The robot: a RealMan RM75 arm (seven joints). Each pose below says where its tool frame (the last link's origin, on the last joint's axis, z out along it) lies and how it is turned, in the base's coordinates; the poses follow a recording.
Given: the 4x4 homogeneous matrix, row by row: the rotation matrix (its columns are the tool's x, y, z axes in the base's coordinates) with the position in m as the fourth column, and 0 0 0 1 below. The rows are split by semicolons.
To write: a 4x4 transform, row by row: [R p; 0 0 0 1], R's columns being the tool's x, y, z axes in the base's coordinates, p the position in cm. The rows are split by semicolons. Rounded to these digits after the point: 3 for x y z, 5 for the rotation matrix.
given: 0.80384, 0.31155, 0.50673, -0.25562; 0.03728, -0.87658, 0.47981, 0.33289; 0.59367, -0.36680, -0.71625, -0.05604; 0, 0, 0, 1
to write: 0.80384, 0.31155, 0.50673, -25.562; 0.03728, -0.87658, 0.47981, 33.289; 0.59367, -0.36680, -0.71625, -5.604; 0, 0, 0, 1
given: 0.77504, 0.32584, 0.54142, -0.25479; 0.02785, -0.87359, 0.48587, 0.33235; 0.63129, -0.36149, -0.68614, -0.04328; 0, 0, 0, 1
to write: 0.77504, 0.32584, 0.54142, -25.479; 0.02785, -0.87359, 0.48587, 33.235; 0.63129, -0.36149, -0.68614, -4.328; 0, 0, 0, 1
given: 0.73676, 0.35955, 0.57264, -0.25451; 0.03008, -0.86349, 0.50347, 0.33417; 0.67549, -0.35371, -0.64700, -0.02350; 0, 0, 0, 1
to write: 0.73676, 0.35955, 0.57264, -25.451; 0.03008, -0.86349, 0.50347, 33.417; 0.67549, -0.35371, -0.64700, -2.350; 0, 0, 0, 1
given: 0.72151, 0.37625, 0.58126, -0.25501; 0.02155, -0.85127, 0.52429, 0.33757; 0.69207, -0.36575, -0.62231, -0.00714; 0, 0, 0, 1
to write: 0.72151, 0.37625, 0.58126, -25.501; 0.02155, -0.85127, 0.52429, 33.757; 0.69207, -0.36575, -0.62231, -0.714; 0, 0, 0, 1
